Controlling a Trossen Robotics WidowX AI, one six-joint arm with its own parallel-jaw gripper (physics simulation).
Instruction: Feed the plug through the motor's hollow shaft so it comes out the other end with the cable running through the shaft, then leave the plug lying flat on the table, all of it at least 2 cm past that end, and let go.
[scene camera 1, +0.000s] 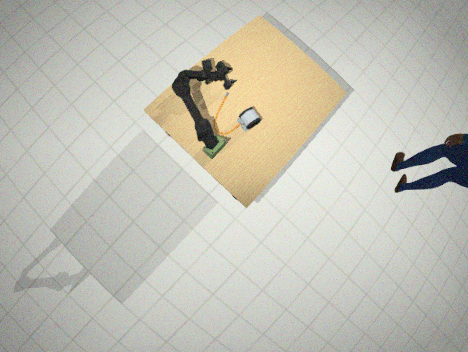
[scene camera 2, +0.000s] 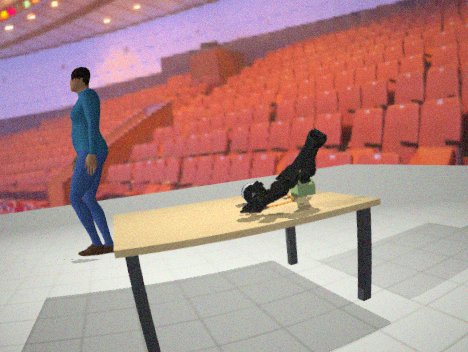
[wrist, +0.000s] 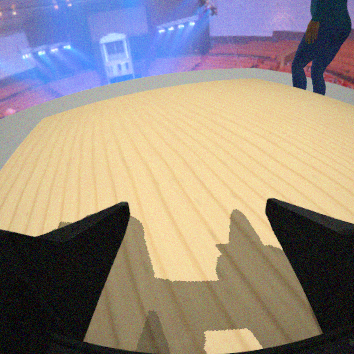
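Seen in the pictures: gripper, between the fingertips: (scene camera 1: 234, 74) (scene camera 2: 241, 210) (wrist: 197, 207); arm's base, origin of its link: (scene camera 1: 212, 144) (scene camera 2: 303, 178).
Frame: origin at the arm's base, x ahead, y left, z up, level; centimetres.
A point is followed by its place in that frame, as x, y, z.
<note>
The motor (scene camera 1: 249, 118) @(25.9, -7.5, 0.5) (scene camera 2: 245, 189) @(33.4, -4.0, -1.0), a silver cylinder with black ends, lies on the table; the arm hides most of it in the second scene view. An orange cable (scene camera 1: 217, 113) @(19.7, 11.2, -8.6) (scene camera 2: 281, 202) @(23.2, 12.0, -8.7) runs from its lower left side and curves round to the small grey plug (scene camera 1: 227, 94) @(34.0, 14.1, -7.9), which lies on the table left of and above the motor in the first scene view. The plug is not clear in the second scene view. My gripper (scene camera 1: 233, 76) @(48.2, 19.2, -6.9) (scene camera 2: 244, 208) @(48.2, 19.2, -6.9) (wrist: 197, 207) @(48.2, 19.2, -6.9) is open and empty, low over the table, beyond the plug from the base. The wrist view does not show motor, plug or cable.
The arm's green base (scene camera 1: 215, 148) @(-1.6, -3.1, 3.5) (scene camera 2: 303, 188) @(2.7, 3.0, -5.1) stands near one edge of the wooden table (scene camera 1: 295, 80) @(75.2, -15.3, -9.3) (scene camera 2: 165, 227) @(80.5, 11.9, -9.3) (wrist: 190, 130) @(62.4, 10.0, -9.3), close to the cable's bend. The arm's shadow falls below the gripper. A person (scene camera 1: 435, 162) (scene camera 2: 89, 150) (wrist: 322, 45) stands off the table.
</note>
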